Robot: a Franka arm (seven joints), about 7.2 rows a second.
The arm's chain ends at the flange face. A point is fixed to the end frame.
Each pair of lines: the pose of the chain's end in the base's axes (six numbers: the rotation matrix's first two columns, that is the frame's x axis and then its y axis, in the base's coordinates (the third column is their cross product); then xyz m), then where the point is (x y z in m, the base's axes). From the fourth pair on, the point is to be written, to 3 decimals.
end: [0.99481 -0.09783 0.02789 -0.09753 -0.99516 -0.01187 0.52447 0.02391 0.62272]
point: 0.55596 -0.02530 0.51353
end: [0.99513 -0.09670 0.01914 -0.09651 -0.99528 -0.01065 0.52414 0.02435 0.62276]
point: 0.55472 -0.02487 0.51332
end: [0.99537 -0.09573 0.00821 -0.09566 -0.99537 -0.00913 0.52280 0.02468 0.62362]
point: 0.55222 -0.02456 0.51387
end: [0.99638 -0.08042 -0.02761 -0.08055 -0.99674 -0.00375 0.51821 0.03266 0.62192]
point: 0.544 -0.016 0.511
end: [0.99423 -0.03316 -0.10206 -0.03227 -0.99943 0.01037 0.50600 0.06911 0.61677]
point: 0.526 0.020 0.505
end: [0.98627 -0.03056 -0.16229 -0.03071 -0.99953 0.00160 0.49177 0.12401 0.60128]
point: 0.505 0.076 0.488
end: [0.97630 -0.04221 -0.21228 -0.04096 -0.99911 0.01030 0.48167 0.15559 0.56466]
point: 0.489 0.107 0.451
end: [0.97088 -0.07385 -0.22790 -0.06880 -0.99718 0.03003 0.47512 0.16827 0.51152]
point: 0.479 0.117 0.399
